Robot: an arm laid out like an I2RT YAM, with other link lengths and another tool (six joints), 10 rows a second.
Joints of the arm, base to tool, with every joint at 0 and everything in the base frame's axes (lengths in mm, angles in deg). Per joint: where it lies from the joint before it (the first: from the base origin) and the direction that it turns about. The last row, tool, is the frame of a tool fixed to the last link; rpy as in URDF.
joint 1: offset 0.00 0.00 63.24 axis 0 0 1
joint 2: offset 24.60 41.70 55.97 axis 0 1 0
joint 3: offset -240.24 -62.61 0.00 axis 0 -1 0
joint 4: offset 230.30 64.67 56.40 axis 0 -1 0
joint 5: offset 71.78 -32.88 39.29 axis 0 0 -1
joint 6: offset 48.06 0.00 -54.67 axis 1 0 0
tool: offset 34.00 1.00 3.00 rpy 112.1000 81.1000 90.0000
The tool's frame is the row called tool.
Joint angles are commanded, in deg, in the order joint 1, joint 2, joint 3, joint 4, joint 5, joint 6. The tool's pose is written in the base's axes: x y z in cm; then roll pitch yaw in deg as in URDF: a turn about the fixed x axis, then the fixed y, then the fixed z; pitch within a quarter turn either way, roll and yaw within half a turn. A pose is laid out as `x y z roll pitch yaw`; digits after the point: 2 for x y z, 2 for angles.
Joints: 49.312 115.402 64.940 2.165 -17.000 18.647
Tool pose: 23.99 33.26 7.42 167.03 29.27 -161.15
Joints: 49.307 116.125 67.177 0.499 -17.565 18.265
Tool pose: 24.32 33.75 7.79 166.88 29.14 -160.58
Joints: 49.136 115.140 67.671 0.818 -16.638 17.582
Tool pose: 24.76 33.88 8.74 166.85 31.44 -160.91
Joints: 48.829 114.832 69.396 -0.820 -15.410 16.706
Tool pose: 25.36 33.98 9.53 167.98 32.72 -160.86
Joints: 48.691 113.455 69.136 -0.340 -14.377 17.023
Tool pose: 25.60 33.87 10.40 167.60 34.29 -162.14
